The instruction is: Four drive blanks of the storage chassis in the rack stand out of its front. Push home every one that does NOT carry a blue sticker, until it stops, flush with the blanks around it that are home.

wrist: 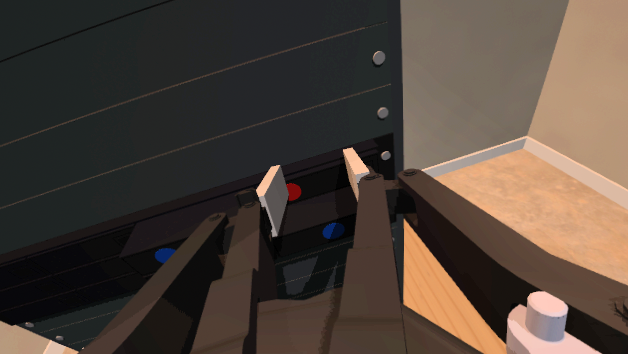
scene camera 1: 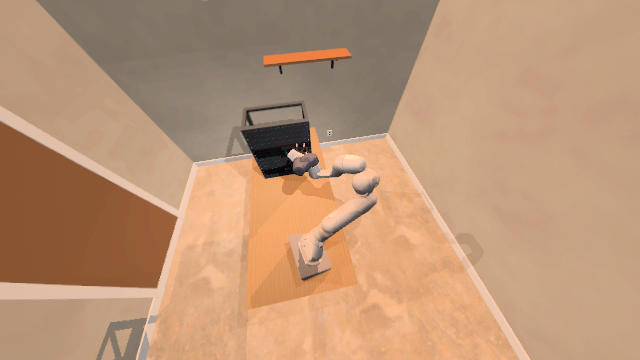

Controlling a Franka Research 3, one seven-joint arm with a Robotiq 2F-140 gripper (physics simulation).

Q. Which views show the dark rack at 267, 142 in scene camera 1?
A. The wrist view and scene camera 1: all of them.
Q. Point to a dark rack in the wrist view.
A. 130, 130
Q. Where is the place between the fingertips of my gripper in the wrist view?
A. At 315, 172
